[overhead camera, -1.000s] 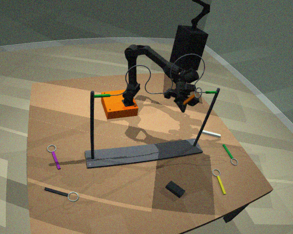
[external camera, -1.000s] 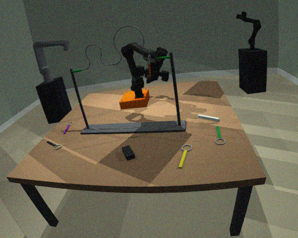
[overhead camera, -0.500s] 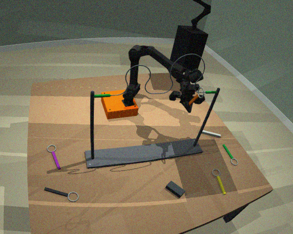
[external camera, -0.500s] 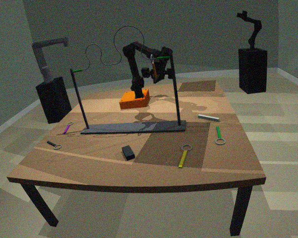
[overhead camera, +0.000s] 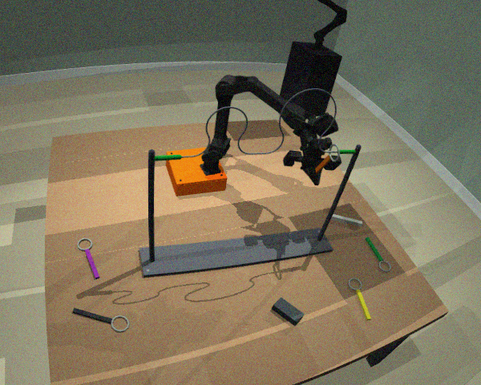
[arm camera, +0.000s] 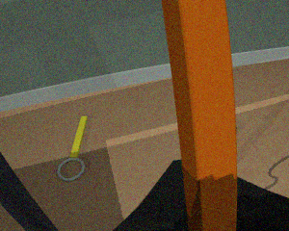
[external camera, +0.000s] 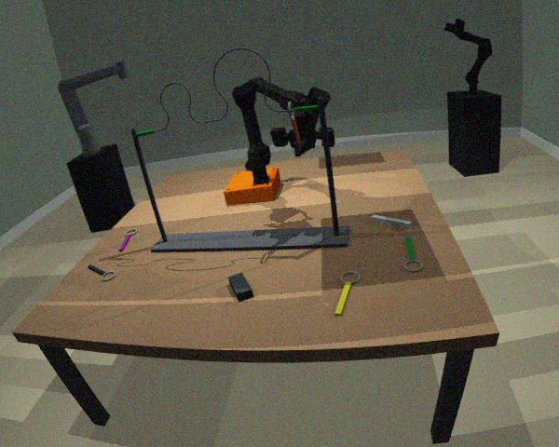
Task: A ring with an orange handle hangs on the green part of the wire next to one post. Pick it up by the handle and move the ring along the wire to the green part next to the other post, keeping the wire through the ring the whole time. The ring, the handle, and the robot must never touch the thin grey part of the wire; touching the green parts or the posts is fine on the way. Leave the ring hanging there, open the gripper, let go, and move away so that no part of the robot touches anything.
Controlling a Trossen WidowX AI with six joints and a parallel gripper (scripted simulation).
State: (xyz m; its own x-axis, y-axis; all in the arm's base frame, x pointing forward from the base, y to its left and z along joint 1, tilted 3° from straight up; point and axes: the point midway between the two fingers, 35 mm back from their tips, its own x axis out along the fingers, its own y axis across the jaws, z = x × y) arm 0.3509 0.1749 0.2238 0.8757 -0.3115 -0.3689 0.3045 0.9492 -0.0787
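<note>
My gripper tip is now 1 cm to the right of the ring with orange handle and 9 cm below it. The rest, counted from my gripper tip: white bar 1 cm behind, 27 cm to the left, 26 cm below; yellow-handled ring 29 cm ahead, 8 cm to the left, 26 cm below; dark block 24 cm ahead, 19 cm to the right, 25 cm below.
</note>
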